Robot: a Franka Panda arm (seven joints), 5 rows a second.
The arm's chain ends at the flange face. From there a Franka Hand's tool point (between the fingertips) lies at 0.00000 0.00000 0.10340 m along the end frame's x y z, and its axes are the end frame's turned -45 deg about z.
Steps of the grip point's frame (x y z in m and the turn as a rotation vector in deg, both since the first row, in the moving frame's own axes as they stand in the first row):
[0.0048, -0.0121, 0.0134, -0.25, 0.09, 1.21]
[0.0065, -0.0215, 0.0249, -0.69, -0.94, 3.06]
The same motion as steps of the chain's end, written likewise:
[-0.0056, -0.0122, 0.0134, -0.11, 0.24, 1.21]
[-0.0102, -0.0219, 0.0249, -1.15, -0.18, 3.06]

